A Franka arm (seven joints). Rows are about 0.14 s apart.
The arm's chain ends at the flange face. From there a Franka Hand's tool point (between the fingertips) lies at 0.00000 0.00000 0.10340 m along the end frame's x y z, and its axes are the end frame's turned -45 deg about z.
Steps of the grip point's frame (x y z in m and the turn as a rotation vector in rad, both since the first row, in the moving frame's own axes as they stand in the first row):
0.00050, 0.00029, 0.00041, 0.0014, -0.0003, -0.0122
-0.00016, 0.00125, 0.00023, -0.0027, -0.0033, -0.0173
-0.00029, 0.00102, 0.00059, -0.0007, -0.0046, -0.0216
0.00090, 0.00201, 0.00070, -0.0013, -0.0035, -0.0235
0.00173, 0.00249, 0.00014, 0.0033, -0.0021, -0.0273
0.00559, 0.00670, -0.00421, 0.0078, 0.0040, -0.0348
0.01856, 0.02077, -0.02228, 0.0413, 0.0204, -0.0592
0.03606, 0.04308, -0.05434, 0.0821, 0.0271, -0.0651
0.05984, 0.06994, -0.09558, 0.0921, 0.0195, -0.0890
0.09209, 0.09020, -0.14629, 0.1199, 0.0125, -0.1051
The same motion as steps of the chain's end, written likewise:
0.00068, -0.00007, 0.00041, 0.0008, -0.0012, -0.0122
0.00081, 0.00056, 0.00023, -0.0042, -0.0004, -0.0173
0.00080, 0.00054, 0.00059, -0.0037, -0.0028, -0.0216
0.00221, 0.00043, 0.00070, -0.0034, -0.0016, -0.0235
0.00338, 0.00062, 0.00014, 0.0008, -0.0038, -0.0273
0.00898, 0.00164, -0.00421, 0.0083, -0.0027, -0.0348
0.02947, 0.00602, -0.02217, 0.0436, -0.0148, -0.0592
0.06023, 0.01280, -0.05395, 0.0772, -0.0389, -0.0651
0.09742, 0.01504, -0.09512, 0.0789, -0.0513, -0.0890
0.13723, 0.00789, -0.14554, 0.0936, -0.0759, -0.1051

